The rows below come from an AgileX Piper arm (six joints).
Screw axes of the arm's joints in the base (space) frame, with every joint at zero. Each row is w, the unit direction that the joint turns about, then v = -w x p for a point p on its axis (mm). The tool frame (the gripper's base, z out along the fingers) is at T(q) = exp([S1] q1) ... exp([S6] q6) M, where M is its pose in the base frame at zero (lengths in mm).
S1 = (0, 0, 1, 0, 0, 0)
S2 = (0, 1, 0, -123, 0, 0)
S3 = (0, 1, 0, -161.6, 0, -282.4)
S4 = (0.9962, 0, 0.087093, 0, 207.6, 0)
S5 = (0, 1, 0, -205.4, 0, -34.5)
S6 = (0.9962, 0, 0.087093, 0, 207.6, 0)
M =
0.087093 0 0.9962 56.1
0 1 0 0
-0.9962 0 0.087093 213.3
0 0 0 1
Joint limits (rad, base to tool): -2.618..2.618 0..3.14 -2.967..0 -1.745..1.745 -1.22..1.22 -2.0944..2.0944
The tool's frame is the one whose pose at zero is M.
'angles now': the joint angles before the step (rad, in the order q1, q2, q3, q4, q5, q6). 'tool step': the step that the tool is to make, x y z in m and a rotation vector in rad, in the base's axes. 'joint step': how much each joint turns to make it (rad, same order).
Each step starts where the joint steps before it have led.
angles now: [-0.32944 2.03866 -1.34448 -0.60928 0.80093 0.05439]
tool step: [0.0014 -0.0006 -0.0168 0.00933 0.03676 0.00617]
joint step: [0.00002 0.04234 -0.00019 -0.00600 -0.00538 -0.00014]
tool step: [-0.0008 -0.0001 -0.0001 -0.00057 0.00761 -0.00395]
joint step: [-0.00010 0.00013 0.00016 -0.00016 0.00831 0.00014]
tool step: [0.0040 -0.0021 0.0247 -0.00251 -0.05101 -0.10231]
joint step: [0.00002 -0.02899 -0.06006 0.03374 0.07586 0.05417]
